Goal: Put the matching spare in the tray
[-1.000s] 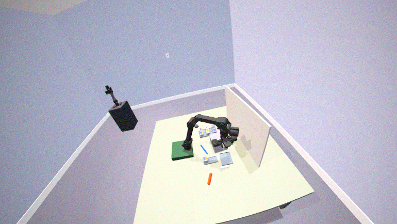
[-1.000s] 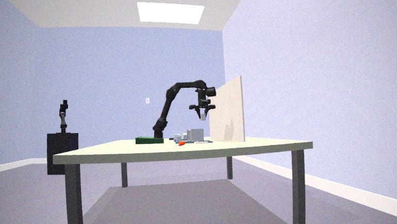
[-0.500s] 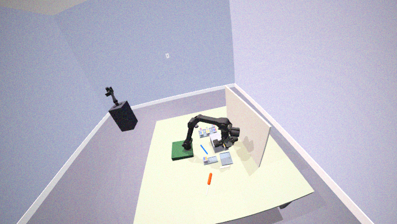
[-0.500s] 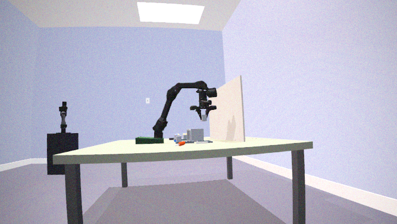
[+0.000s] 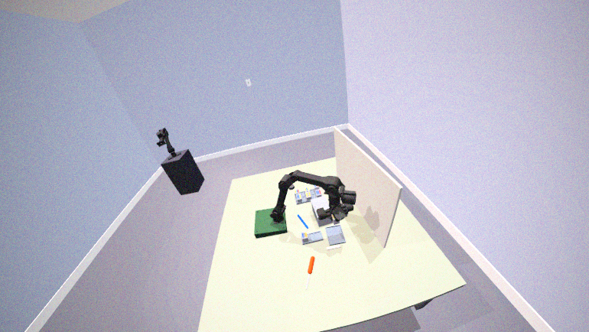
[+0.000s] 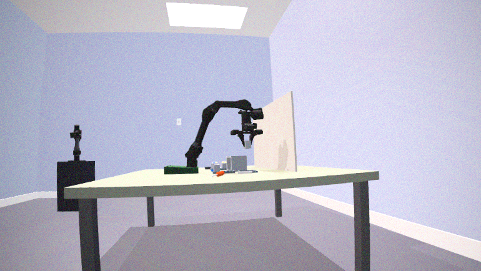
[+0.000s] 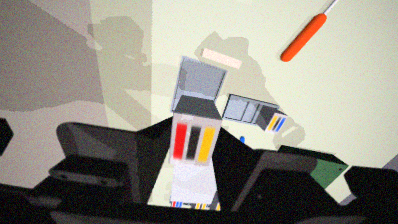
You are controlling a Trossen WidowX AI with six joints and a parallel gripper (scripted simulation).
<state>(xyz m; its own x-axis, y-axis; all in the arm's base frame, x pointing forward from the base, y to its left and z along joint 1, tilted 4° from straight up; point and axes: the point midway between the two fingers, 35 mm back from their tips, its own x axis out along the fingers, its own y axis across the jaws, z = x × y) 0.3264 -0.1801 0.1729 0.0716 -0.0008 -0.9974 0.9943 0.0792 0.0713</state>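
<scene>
My gripper tip is now 150 mm above the flat grey tray. Also, from my gripper tip: tall beige board: 200 mm ahead, 190 mm to the left, 70 mm above; then white mounted unit: 50 mm behind, 180 mm to the left, 100 mm below; then blue pen: 180 mm behind, 150 mm to the left, 150 mm below.
</scene>
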